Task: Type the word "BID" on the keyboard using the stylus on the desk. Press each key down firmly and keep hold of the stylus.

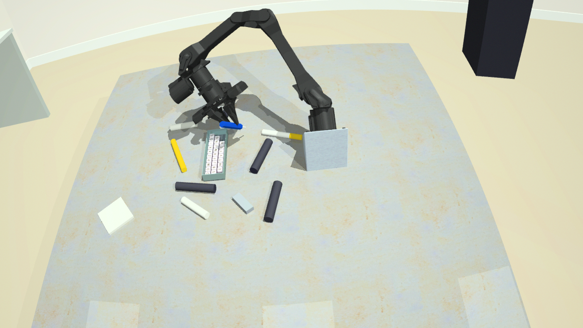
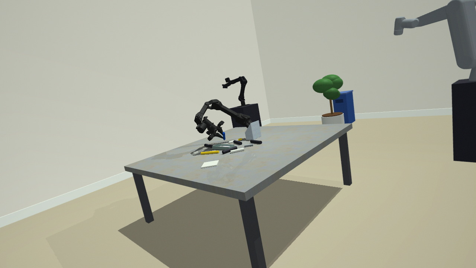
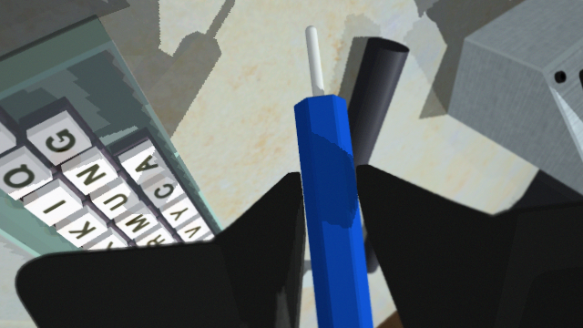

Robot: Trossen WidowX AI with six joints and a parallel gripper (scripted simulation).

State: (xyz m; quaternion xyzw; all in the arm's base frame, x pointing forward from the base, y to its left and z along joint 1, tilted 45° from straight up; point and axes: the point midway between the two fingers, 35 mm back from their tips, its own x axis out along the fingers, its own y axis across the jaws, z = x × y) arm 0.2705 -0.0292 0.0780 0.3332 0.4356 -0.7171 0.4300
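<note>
Now: gripper tip 1 cm to the left of the blue stylus, 1 cm past it and 1 cm above it. From my gripper tip the other things lie so: grey stylus tip (3 cm to the right, 3 cm below, 2 cm behind); green keyboard tray (6 cm below, 6 cm ahead, 5 cm to the left); white-and-yellow marker (14 cm behind, 6 cm below, 3 cm to the right).
</note>
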